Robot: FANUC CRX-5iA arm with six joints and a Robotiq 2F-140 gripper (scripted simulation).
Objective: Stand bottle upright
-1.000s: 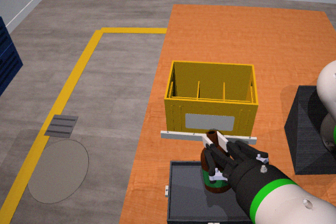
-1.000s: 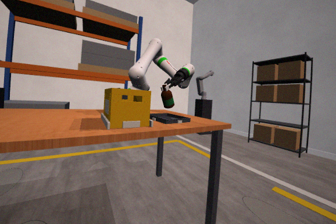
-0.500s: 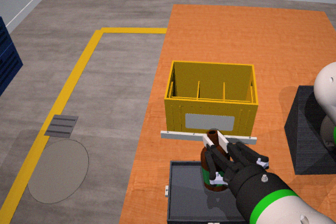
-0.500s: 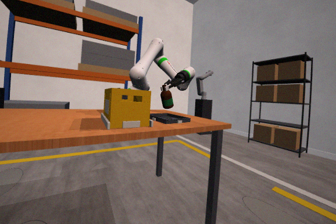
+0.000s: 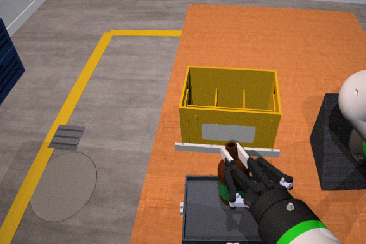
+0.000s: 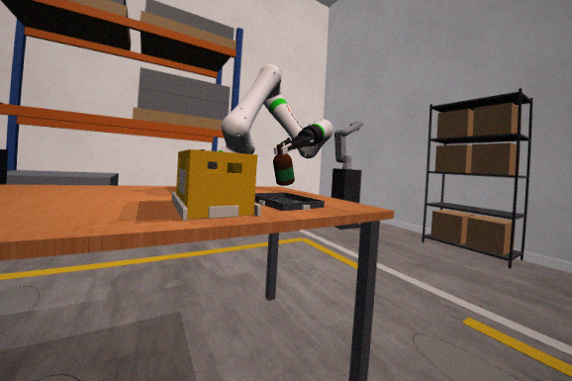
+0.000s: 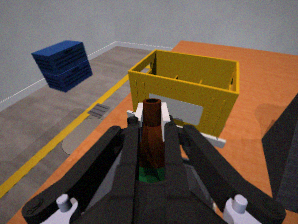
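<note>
Right now my hand is 60 mm above the bottle. From my hand the other things lie so: yellow crate 260 mm to the right, 130 mm below, 50 mm ahead; tray 200 mm below, 20 mm to the left, 10 mm behind.
</note>
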